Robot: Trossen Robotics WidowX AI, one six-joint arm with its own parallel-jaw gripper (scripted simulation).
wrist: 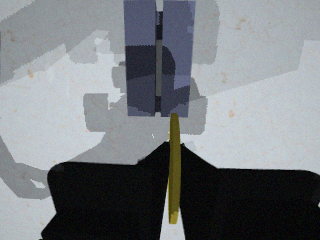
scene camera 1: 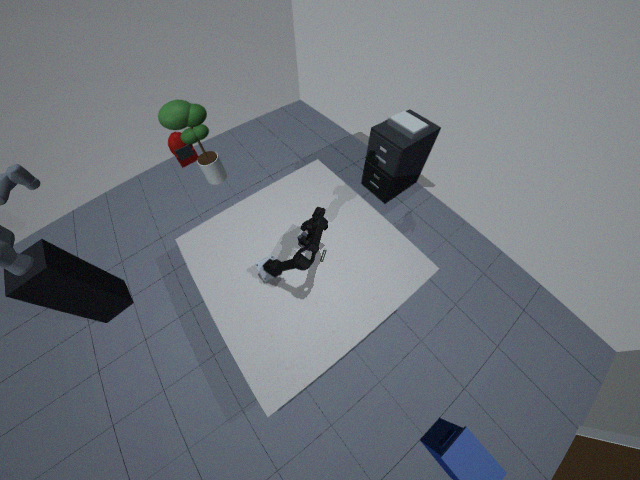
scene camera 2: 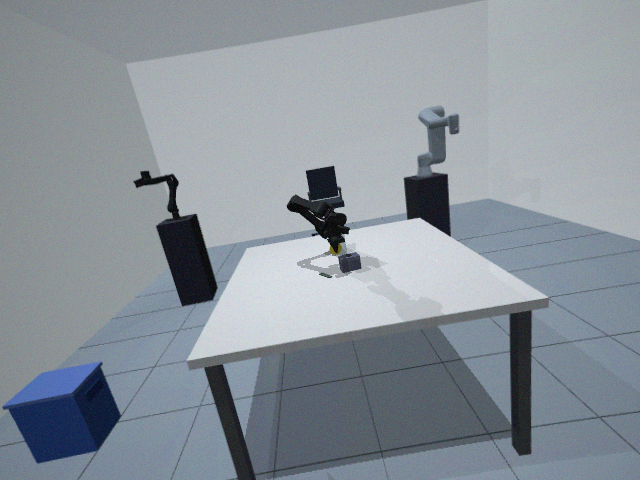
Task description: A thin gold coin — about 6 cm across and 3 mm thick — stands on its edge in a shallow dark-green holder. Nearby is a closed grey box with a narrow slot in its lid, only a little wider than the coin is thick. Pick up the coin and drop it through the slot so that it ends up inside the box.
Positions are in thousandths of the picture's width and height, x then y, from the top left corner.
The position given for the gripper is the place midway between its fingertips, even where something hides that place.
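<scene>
The gripper (wrist: 536, 615) is carrying a thin gold coin (wrist: 545, 760).
</scene>
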